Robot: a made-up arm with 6 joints.
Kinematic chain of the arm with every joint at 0, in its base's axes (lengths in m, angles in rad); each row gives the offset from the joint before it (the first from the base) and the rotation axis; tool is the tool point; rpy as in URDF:
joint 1: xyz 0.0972 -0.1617 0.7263 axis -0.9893 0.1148 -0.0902
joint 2: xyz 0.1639 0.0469 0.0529 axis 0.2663 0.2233 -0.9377
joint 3: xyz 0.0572 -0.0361 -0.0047 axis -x
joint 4: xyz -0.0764 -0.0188 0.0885 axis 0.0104 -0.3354 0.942
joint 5: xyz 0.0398 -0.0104 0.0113 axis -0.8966 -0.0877 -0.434
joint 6: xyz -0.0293 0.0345 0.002 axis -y
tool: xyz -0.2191 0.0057 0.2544 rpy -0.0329 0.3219 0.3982
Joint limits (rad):
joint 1: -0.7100..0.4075
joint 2: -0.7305..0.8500
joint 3: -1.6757..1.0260
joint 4: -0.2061..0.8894
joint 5: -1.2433..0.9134
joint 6: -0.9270..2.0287
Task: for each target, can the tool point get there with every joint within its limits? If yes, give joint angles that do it. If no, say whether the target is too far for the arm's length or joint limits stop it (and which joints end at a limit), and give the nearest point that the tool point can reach.
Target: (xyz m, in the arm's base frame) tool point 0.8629 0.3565 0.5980
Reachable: no: too far | nearest point 0.5530 0.1321 0.7094 | short by 0.398 m
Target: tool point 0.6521 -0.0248 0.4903
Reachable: no: joint limits stop it (at a limit: joint 1, joint 2, joint 3, joint 5) | nearest point 0.5851 -0.0770 0.5433 | short by 0.100 m
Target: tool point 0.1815 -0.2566 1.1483
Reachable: yes | joints 0.1874 0.4718 -0.9275 -0.0476 0.6171 -0.5400
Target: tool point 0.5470 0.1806 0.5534
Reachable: no: joint limits stop it (at a limit: joint 1, joint 3, joint 5) | nearest point 0.4915 0.1347 0.6130 | short by 0.094 m
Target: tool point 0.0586 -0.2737 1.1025
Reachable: yes | joints 0.3183 -0.1733 0.0503 -0.0151 -0.7996 0.2409
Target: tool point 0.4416 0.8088 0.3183
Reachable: no: too far | nearest point 0.3211 0.2462 0.6318 | short by 0.655 m
